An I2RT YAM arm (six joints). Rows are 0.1 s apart.
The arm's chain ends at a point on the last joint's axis. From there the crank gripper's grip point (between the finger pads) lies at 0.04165 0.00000 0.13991 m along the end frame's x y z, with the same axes.
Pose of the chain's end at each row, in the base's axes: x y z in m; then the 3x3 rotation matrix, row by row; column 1 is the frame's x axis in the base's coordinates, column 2 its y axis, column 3 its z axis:
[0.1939 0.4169 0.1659], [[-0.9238 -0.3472 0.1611], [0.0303 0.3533 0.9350], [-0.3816 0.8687 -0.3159]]
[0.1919 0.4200 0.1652], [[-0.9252 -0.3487 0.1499], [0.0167 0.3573 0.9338], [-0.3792 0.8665 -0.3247]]
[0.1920 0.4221 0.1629], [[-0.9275 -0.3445 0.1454], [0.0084 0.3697 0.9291], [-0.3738 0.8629 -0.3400]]
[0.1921 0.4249 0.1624], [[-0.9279 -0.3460 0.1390], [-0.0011 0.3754 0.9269], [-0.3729 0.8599 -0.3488]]
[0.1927 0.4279 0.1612], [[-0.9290 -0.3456 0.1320], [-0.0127 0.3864 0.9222], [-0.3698 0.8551 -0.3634]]
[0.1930 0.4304 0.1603], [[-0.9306 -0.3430 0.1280], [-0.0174 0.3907 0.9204], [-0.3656 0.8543 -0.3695]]
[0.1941 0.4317 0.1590], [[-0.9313 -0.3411 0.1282], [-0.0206 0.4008 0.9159], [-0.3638 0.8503 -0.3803]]
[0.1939 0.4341 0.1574], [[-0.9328 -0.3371 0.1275], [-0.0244 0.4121 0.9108], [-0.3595 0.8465 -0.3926]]
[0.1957 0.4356 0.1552], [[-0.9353 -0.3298 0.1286], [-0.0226 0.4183 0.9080], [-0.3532 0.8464 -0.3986]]
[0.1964 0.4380 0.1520], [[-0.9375 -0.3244 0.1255], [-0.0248 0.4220 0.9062], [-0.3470 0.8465 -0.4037]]
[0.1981 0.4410 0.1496], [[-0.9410 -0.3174 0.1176], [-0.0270 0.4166 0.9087], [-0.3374 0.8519 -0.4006]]
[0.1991 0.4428 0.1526], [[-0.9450 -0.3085 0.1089], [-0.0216 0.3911 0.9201], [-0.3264 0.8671 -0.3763]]
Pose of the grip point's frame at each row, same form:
[0.1780 0.5490 0.1058], [[-0.9238 -0.3472 0.1611], [0.0303 0.3533 0.9350], [-0.3816 0.8687 -0.3159]]
[0.1743 0.5513 0.1040], [[-0.9252 -0.3487 0.1499], [0.0167 0.3573 0.9338], [-0.3792 0.8665 -0.3247]]
[0.1737 0.5524 0.0998], [[-0.9275 -0.3445 0.1454], [0.0084 0.3697 0.9291], [-0.3738 0.8629 -0.3400]]
[0.1729 0.5545 0.0981], [[-0.9279 -0.3460 0.1390], [-0.0011 0.3754 0.9269], [-0.3729 0.8599 -0.3488]]
[0.1725 0.5564 0.0950], [[-0.9290 -0.3456 0.1320], [-0.0127 0.3864 0.9222], [-0.3698 0.8551 -0.3634]]
[0.1721 0.5584 0.0934], [[-0.9306 -0.3430 0.1280], [-0.0174 0.3907 0.9204], [-0.3656 0.8543 -0.3695]]
[0.1732 0.5590 0.0906], [[-0.9313 -0.3411 0.1282], [-0.0206 0.4008 0.9159], [-0.3638 0.8503 -0.3803]]
[0.1729 0.5605 0.0875], [[-0.9328 -0.3371 0.1275], [-0.0244 0.4121 0.9108], [-0.3595 0.8465 -0.3926]]
[0.1747 0.5617 0.0847], [[-0.9353 -0.3298 0.1286], [-0.0226 0.4183 0.9080], [-0.3532 0.8464 -0.3986]]
[0.1749 0.5638 0.0811], [[-0.9375 -0.3244 0.1255], [-0.0248 0.4220 0.9062], [-0.3470 0.8465 -0.4037]]
[0.1754 0.5670 0.0795], [[-0.9410 -0.3174 0.1176], [-0.0270 0.4166 0.9087], [-0.3374 0.8519 -0.4006]]
[0.1750 0.5706 0.0864], [[-0.9450 -0.3085 0.1089], [-0.0216 0.3911 0.9201], [-0.3264 0.8671 -0.3763]]

